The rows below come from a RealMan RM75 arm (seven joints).
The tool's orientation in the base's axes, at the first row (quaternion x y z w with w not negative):
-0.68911 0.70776 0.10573 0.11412
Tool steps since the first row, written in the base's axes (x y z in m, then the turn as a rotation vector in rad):
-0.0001 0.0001 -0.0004 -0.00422 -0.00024 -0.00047
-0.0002 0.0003 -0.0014 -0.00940 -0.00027 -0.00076
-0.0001 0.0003 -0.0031 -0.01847 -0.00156 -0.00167
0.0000 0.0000 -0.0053 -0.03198 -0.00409 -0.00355
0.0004 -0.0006 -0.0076 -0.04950 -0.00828 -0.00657
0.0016 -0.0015 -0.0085 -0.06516 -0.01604 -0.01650
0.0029 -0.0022 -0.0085 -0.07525 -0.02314 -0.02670
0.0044 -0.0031 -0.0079 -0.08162 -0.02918 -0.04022
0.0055 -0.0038 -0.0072 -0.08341 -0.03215 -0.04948
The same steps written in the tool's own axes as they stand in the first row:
0.0000 0.0001 0.0004 0.00047 0.00422 0.00031
0.0001 0.0002 0.0014 0.00072 0.00939 0.00049
0.0007 0.0001 0.0030 0.00244 0.01843 0.00082
0.0016 0.0000 0.0050 0.00576 0.03188 0.00162
0.0029 -0.0004 0.0071 0.01109 0.04930 0.00293
0.0040 -0.0016 0.0077 0.02191 0.06481 0.00975
0.0046 -0.0029 0.0075 0.03204 0.07478 0.01711
0.0053 -0.0044 0.0066 0.04209 0.08108 0.02803
0.0057 -0.0055 0.0058 0.04781 0.08286 0.03590

